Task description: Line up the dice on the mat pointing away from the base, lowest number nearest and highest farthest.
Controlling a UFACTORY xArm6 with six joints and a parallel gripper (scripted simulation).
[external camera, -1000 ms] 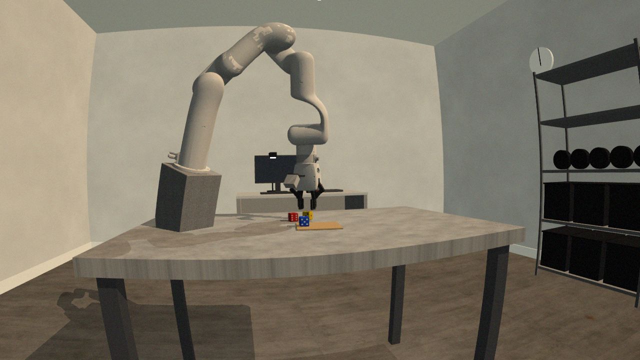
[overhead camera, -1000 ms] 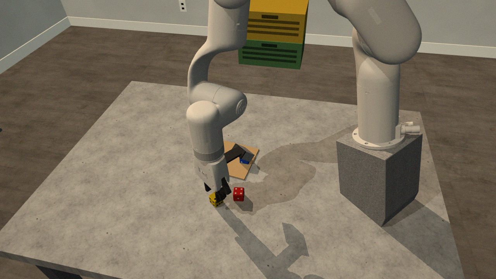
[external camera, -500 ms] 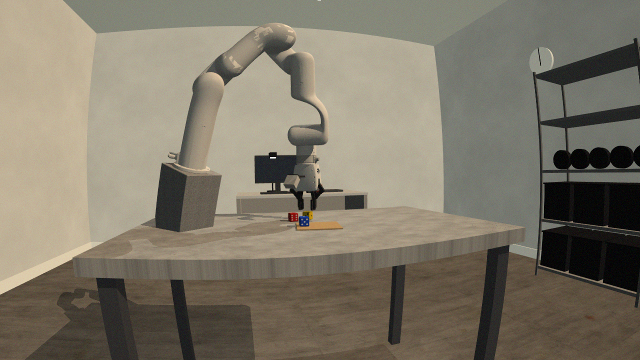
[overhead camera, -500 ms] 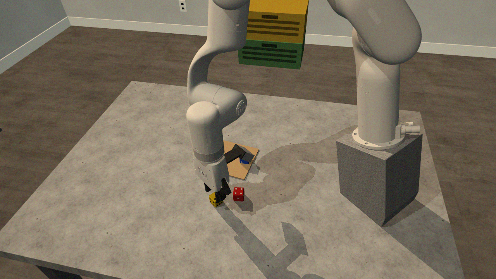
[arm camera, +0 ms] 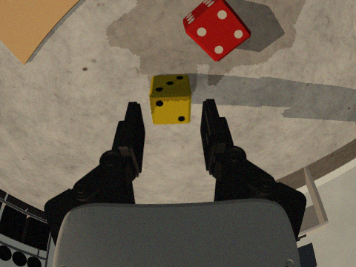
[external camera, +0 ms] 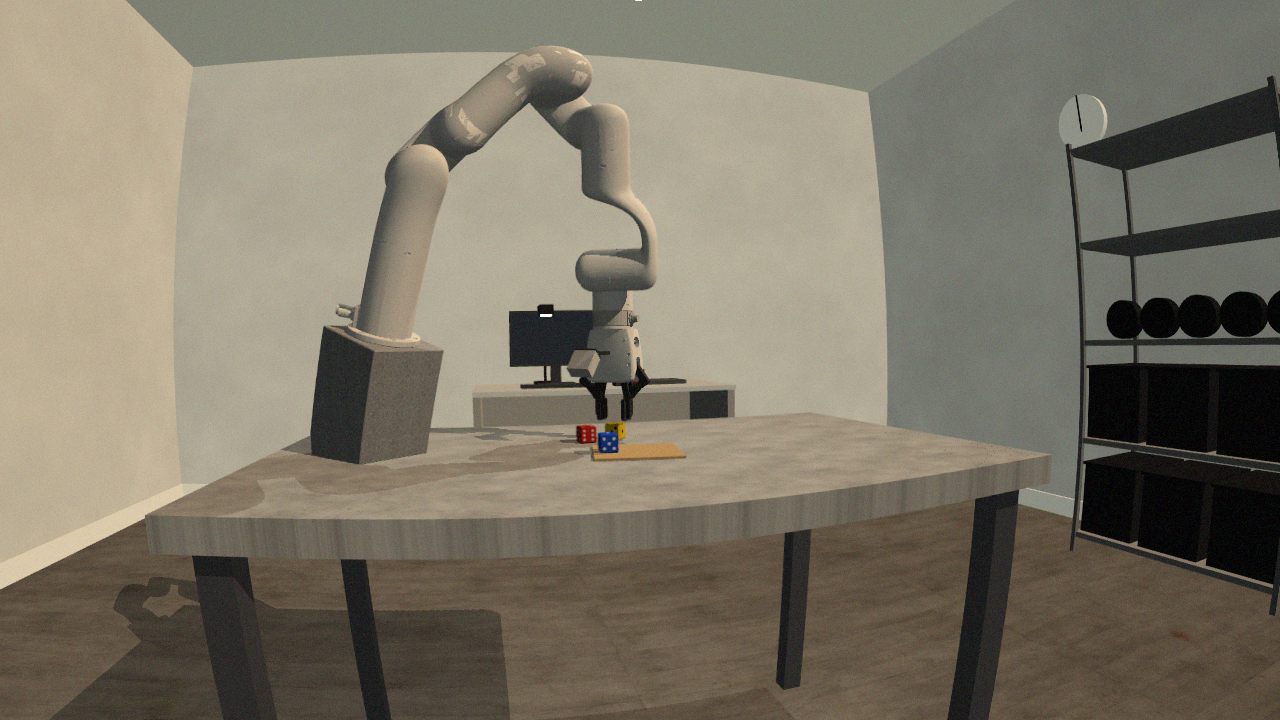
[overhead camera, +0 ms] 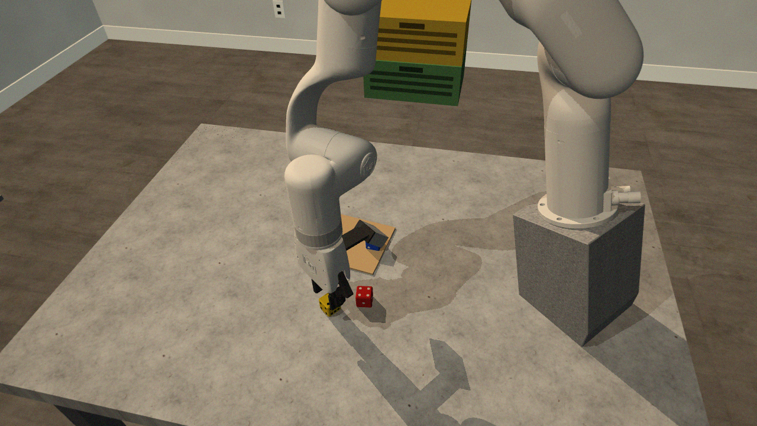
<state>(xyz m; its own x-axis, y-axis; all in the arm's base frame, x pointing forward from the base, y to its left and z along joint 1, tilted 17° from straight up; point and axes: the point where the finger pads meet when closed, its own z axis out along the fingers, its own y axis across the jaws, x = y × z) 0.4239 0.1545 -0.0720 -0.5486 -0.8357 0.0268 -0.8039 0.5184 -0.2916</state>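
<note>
The yellow die lies 4 cm below my hand. Round my hand: red die (6 cm behind, 4 cm below, 3 cm to the right); then blue die (17 cm to the right, 4 cm below, 4 cm behind); then mat (17 cm to the right, 5 cm below, 1 cm ahead).
</note>
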